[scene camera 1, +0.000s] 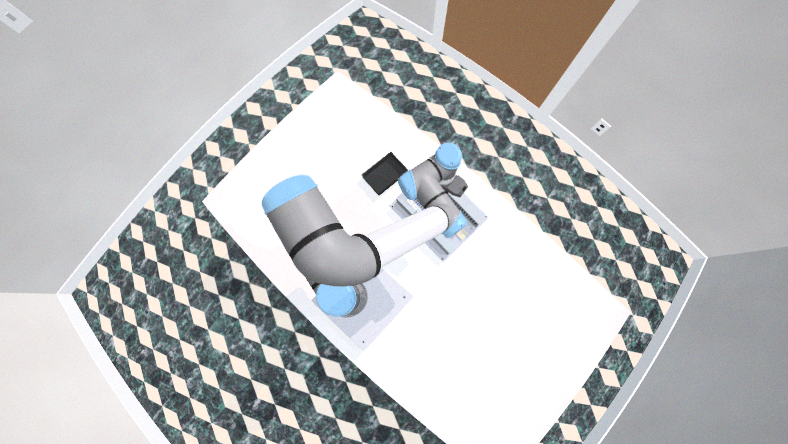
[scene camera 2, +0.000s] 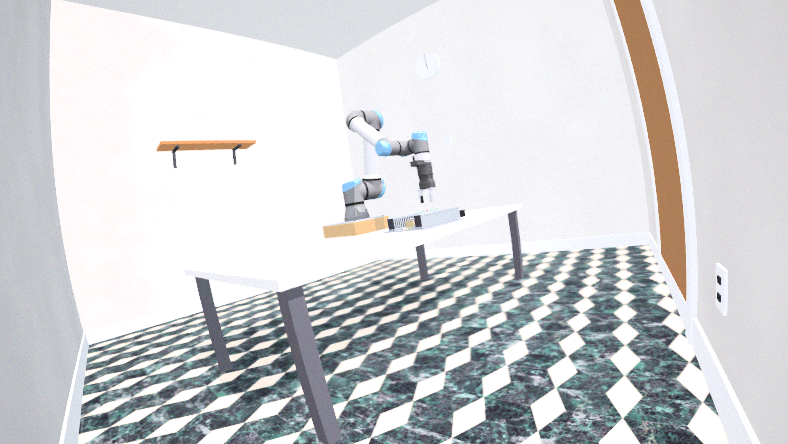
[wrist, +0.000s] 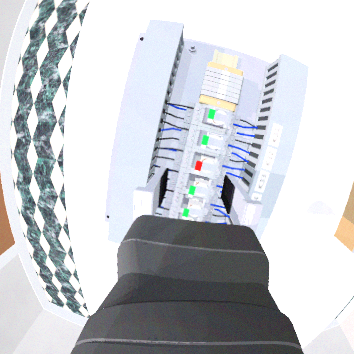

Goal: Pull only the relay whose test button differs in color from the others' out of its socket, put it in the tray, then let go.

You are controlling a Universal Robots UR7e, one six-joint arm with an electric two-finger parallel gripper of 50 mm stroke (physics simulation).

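The relay with the red test button stands upright in its socket in the middle of a row in the wrist view. Relays with green buttons stand on both sides of it, among them one relay above and one relay below. My gripper is open and empty, pointing down above the row. In the wrist view its fingertips lie either side of the row, lower than the red-button relay. The black tray lies beside the panel in scene camera 1; it does not show in the wrist view. The arm hides the relays in scene camera 1.
Grey slotted wire ducts run along both sides of the row, with blue and black wires between. Terminal blocks stand at the row's upper end. The robot's base stands on a wood-sided block near the panel.
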